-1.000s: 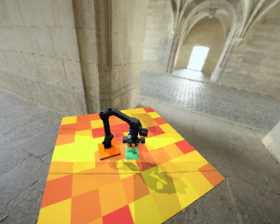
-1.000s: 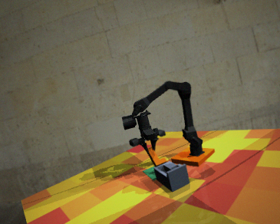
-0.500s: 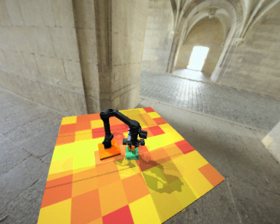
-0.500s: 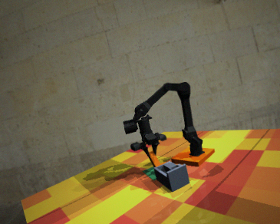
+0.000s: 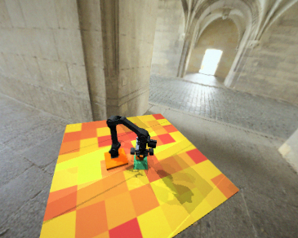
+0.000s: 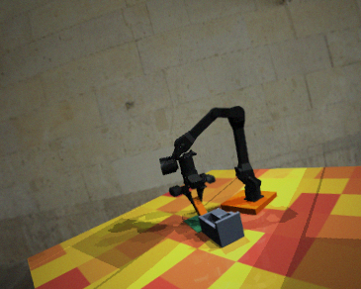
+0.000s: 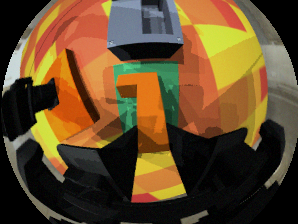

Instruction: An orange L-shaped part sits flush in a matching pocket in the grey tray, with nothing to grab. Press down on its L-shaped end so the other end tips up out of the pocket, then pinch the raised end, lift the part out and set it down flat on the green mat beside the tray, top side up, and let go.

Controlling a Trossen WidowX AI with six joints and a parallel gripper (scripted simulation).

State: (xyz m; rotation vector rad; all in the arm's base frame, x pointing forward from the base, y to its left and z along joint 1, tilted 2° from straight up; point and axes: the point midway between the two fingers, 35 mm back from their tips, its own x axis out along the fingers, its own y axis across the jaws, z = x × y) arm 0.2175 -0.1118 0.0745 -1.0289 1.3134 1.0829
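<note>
My gripper tip is 3 cm to the right of the orange L-shaped part, 3 cm above it and 1 cm past it. Also, from my gripper tip: green mat (9 cm below, 2 cm to the left).
</note>
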